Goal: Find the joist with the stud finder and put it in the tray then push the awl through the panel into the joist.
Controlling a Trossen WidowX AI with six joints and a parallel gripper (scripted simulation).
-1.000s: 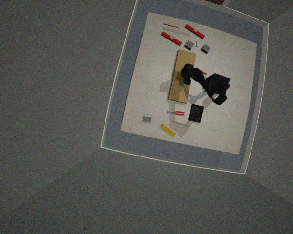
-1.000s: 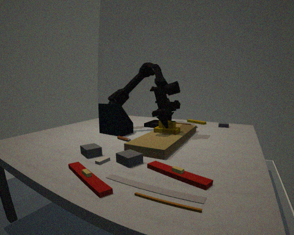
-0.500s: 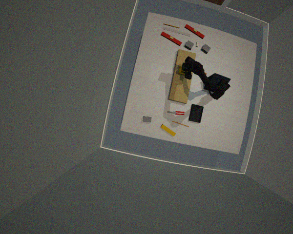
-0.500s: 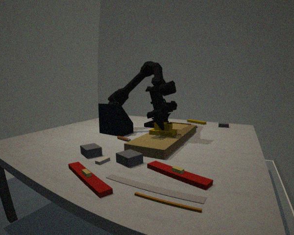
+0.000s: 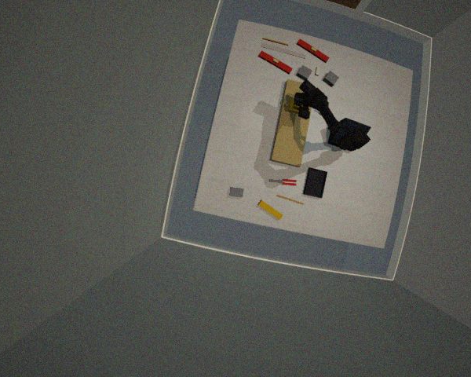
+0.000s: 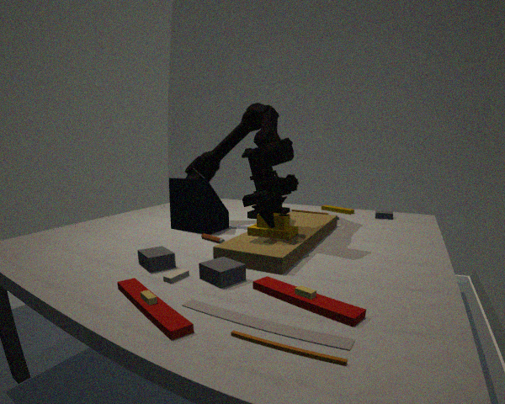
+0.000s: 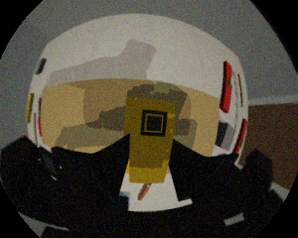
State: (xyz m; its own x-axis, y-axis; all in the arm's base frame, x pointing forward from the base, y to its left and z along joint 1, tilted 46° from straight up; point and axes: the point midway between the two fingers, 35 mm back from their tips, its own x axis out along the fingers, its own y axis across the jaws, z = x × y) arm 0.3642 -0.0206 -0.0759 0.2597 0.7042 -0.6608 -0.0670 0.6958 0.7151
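The black tray lies 410 mm to the left of my gripper tip, 240 mm behind it and 50 mm below it. Also, from my gripper tip: awl (170 mm behind, 60 mm below, 30 mm to the right); pale ruler (380 mm to the right, 170 mm ahead, 60 mm below); yellow stud finder (20 mm above, 10 mm ahead).
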